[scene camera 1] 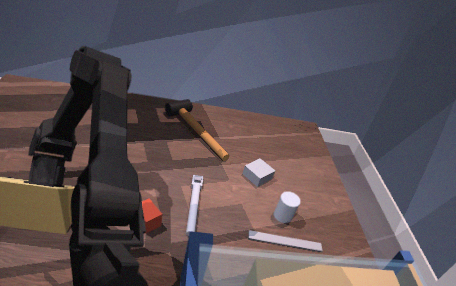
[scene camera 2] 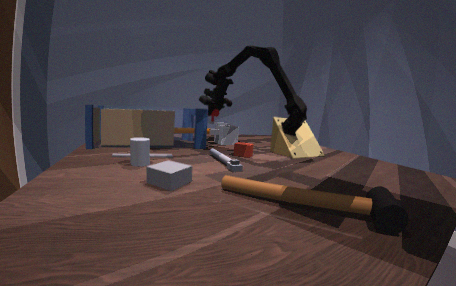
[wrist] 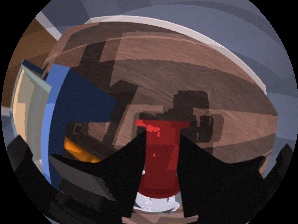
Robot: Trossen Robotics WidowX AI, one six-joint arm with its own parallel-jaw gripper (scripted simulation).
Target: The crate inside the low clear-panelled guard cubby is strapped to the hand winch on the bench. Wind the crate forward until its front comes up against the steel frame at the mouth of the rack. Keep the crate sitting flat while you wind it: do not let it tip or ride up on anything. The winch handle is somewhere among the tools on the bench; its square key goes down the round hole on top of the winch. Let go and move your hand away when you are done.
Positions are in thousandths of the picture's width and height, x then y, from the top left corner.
A hammer (scene camera 1: 400,376) is 1.22 m from the lens.
